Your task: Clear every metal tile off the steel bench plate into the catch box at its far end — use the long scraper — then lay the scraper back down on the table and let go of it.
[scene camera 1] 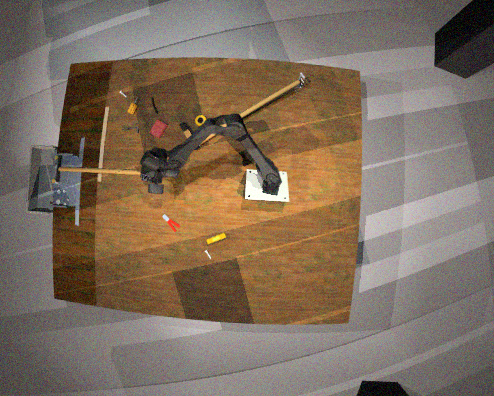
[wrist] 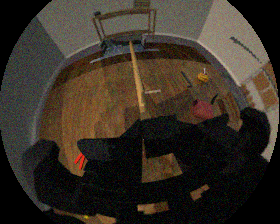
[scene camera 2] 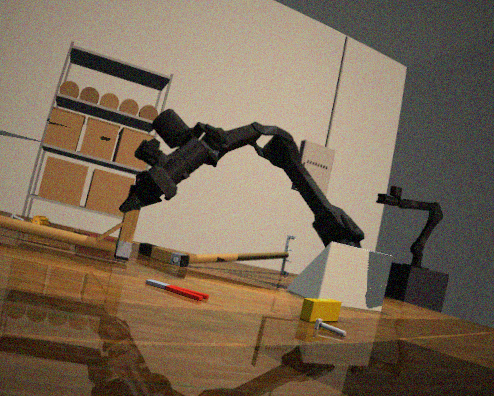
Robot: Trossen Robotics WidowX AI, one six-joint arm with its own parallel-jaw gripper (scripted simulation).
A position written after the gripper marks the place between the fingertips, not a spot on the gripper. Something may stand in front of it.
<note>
In view: the gripper [scene camera 2: 120,210] and a long scraper [wrist: 161,135].
The gripper is seen too in the wrist view [wrist: 149,120].
</note>
